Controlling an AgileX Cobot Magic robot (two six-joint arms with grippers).
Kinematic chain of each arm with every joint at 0, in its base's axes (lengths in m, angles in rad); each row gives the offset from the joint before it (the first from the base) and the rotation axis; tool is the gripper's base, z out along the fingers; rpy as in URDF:
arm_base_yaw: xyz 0 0 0.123 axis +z
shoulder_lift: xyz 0 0 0 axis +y
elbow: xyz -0.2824 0 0.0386 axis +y
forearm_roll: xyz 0.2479 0 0.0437 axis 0.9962 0 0.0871
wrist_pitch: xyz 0 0 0 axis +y
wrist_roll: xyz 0.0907 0 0.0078 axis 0.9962 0 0.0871
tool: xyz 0 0 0 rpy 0 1.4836 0
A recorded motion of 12 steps. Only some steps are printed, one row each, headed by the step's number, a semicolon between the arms.
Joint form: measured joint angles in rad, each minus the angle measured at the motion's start. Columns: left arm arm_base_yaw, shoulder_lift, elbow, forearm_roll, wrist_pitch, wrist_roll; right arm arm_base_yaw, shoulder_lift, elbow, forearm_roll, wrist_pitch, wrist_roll.
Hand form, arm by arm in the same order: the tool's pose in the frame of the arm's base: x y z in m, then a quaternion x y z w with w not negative. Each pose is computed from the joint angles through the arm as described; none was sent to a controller.
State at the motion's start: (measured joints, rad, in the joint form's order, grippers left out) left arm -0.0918 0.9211 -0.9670 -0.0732 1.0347 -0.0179; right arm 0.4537 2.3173 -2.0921 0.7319 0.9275 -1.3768
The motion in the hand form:
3: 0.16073 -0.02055 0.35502 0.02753 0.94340 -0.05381 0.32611; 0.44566 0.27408 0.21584 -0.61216 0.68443 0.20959 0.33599
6: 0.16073 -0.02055 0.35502 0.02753 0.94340 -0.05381 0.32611; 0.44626 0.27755 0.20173 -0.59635 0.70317 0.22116 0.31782
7: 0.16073 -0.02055 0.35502 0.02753 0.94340 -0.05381 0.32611; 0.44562 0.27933 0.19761 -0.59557 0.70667 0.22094 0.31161
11: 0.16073 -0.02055 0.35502 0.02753 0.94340 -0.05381 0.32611; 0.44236 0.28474 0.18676 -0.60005 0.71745 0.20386 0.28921
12: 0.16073 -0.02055 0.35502 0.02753 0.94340 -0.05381 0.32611; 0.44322 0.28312 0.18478 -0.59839 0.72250 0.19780 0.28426
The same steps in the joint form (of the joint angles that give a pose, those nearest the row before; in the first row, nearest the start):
3: 0.0000 0.0000 0.0000 0.0000 -0.0009 0.0000; 0.0041 0.0294 -0.0038 0.0000 0.0045 0.0696
6: 0.0000 0.0000 0.0000 0.0000 -0.0009 0.0000; 0.0097 0.0565 -0.0043 -0.0018 0.0045 0.1203
7: 0.0000 0.0000 0.0000 0.0000 -0.0009 0.0000; 0.0142 0.0635 -0.0042 -0.0108 0.0045 0.1330
11: 0.0000 0.0000 0.0000 0.0000 -0.0009 0.0000; 0.0341 0.0782 -0.0042 -0.0818 0.0025 0.1881
12: 0.0000 0.0000 0.0000 0.0000 -0.0009 0.0000; 0.0329 0.0803 -0.0043 -0.1023 0.0025 0.2055

